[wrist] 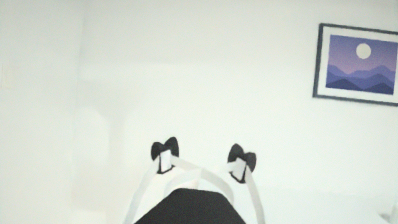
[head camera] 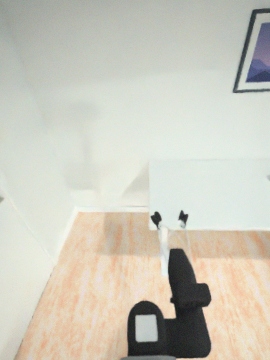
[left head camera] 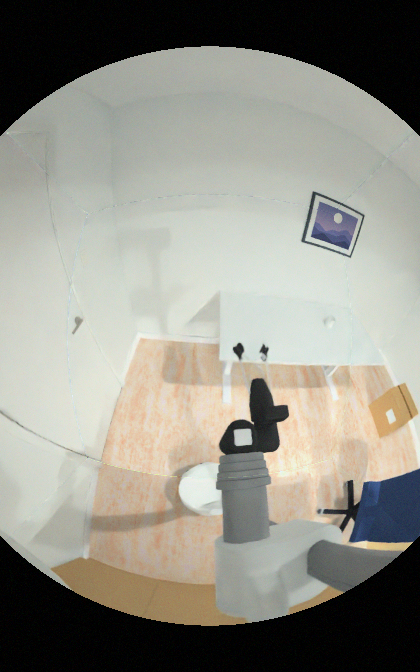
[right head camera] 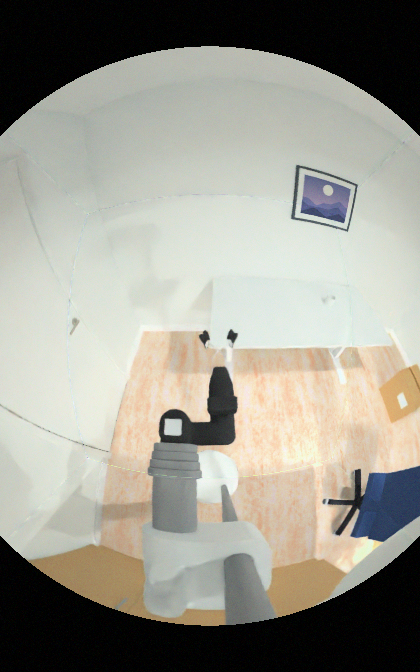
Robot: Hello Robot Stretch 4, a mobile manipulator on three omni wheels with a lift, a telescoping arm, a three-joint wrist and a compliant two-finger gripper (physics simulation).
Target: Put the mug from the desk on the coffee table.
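Places are measured from the robot's base along level axes (x ahead, y left, z up), in centimetres.
Where they show: gripper, fingertip midpoint: (wrist: 203, 152) (head camera: 168, 212).
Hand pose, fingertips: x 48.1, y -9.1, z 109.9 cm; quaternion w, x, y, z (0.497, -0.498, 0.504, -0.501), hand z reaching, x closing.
Note:
After its pixels a point has its place.
The white mug (left head camera: 329, 321) (right head camera: 328, 299) stands on the right part of the pale desk (head camera: 225, 195) {y -59.4, x 97.3, z 69.3 cm} (left head camera: 285, 325) (right head camera: 280, 320), well to the right of my gripper. In the head view a small grey bit of it shows at the right edge. My gripper (head camera: 170, 218) {y -9.1, x 48.1, z 109.9 cm} (left head camera: 251, 351) (right head camera: 218, 338) (wrist: 203, 152) {y -9.1, x 48.1, z 109.9 cm} is open and empty, with its two black fingertips apart. In the head views it appears near the desk's front left corner; its height against the desk top is hard to tell. The coffee table does not show in these views.
A framed picture (head camera: 257, 55) {y -80.8, x 144.4, z 147.5 cm} (left head camera: 334, 225) (right head camera: 325, 198) (wrist: 361, 65) {y -98.3, x 143.1, z 147.3 cm} hangs on the wall above the desk. A cardboard box (left head camera: 381, 422) (right head camera: 392, 406) stands on the floor at the right. A blue office chair (left head camera: 390, 510) (right head camera: 392, 502) is nearer, at the lower right. Wooden cabinets (left head camera: 115, 585) (right head camera: 75, 575) line the near side.

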